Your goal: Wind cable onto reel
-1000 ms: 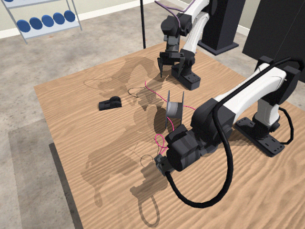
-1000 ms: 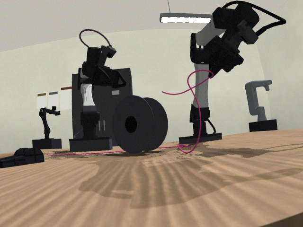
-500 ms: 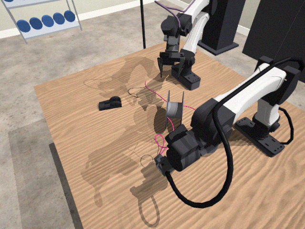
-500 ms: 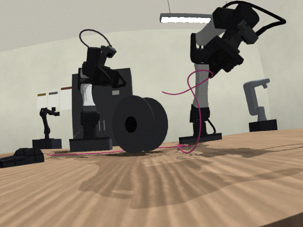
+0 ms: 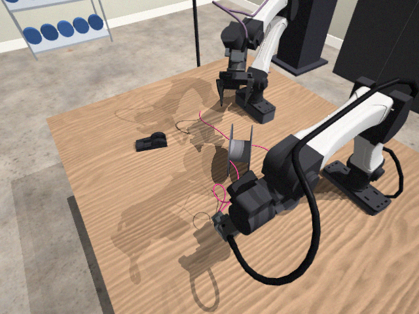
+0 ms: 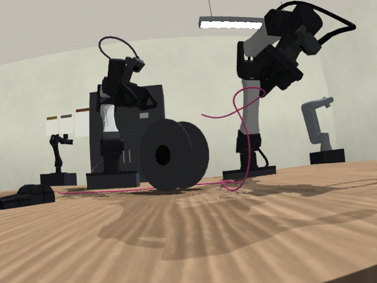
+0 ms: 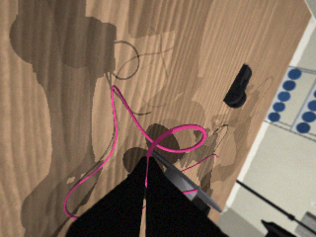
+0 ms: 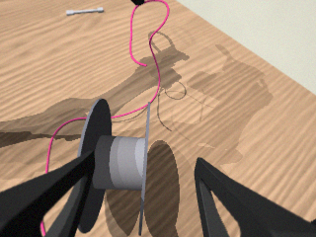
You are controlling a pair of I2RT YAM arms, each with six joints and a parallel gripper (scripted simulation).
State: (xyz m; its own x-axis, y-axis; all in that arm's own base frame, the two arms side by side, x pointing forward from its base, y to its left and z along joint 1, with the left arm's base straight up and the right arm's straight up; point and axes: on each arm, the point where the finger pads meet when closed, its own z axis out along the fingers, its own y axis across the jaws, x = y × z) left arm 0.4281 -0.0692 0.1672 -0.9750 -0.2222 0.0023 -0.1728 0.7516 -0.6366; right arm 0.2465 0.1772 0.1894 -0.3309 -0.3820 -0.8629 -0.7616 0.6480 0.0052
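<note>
Right now my right hand is 150 mm above the dark grey reel, 60 mm to the right of it and 10 mm short of it. The rest, counted from my right hand: small grey tool 590 mm to the left, 240 mm below, 200 mm ahead; small black device 230 mm to the right, 230 mm ahead, 220 mm below.
Now: the dark grey reel 17 cm behind my left hand, 20 cm to the right of it and 10 cm below it. Also, from my left hand: small grey tool 2 cm ahead, 33 cm to the left, 18 cm below; then small black device 5 cm ahead, 49 cm to the right, 17 cm below.
</note>
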